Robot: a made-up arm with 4 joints.
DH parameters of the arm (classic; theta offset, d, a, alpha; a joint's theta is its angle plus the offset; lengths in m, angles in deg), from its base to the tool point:
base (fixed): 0 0.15 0 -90
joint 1: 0 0.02 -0.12 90
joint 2: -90 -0.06 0.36 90
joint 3: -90 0.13 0.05 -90
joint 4: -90 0.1 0.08 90
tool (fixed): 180 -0.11 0 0
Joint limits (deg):
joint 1: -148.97..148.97
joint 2: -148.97..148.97
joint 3: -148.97..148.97
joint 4: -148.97..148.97
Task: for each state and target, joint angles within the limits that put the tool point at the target. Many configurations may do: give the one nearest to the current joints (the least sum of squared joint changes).
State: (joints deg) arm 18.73 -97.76 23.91 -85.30
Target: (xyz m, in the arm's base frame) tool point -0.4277 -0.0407 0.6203
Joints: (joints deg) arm 49.68 -54.02 18.60 -78.58
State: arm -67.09 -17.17 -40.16 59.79
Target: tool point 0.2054 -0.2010 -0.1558
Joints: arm -83.77 -19.37 -58.47 57.93
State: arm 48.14 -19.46 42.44 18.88
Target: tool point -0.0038 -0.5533 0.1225
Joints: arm 31.02 29.49 70.63 19.67
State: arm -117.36 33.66 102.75 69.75
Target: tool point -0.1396 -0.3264 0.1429
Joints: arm -129.22 35.19 132.61 80.96
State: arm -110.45 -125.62 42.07 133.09
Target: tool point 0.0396 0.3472 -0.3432
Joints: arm -88.06 -131.33 43.88 108.51
